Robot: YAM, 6 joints.
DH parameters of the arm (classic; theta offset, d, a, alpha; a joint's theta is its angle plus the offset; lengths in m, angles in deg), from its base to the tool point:
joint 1: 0 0.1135 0.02 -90
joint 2: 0 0 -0.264 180
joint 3: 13.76 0 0.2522 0
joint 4: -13.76 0 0.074 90
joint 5: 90 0 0 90
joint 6: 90 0.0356 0 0
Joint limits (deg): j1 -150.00..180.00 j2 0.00..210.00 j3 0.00..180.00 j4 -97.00..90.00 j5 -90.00..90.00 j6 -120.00..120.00
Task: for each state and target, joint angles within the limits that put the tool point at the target. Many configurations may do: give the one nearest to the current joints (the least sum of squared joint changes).
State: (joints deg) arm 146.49 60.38 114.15 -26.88 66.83 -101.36
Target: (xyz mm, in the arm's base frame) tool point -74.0 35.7 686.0
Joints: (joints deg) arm 174.07 74.90 136.34 -11.34 51.50 -101.36
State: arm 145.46 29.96 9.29 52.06 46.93 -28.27
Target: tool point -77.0 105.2 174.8
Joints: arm 139.60 30.44 0.00 30.40 58.04 -28.27
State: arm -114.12 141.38 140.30 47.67 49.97 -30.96
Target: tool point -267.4 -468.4 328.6
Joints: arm -116.53 136.46 117.96 54.01 57.49 -30.96
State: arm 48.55 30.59 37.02 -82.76 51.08 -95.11
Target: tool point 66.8 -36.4 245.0
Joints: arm -3.90 36.17 37.08 -79.20 63.19 -95.11
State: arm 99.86 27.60 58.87 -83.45 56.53 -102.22
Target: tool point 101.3 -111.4 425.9
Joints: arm 120.23 12.99 89.39 -75.85 62.01 -102.22
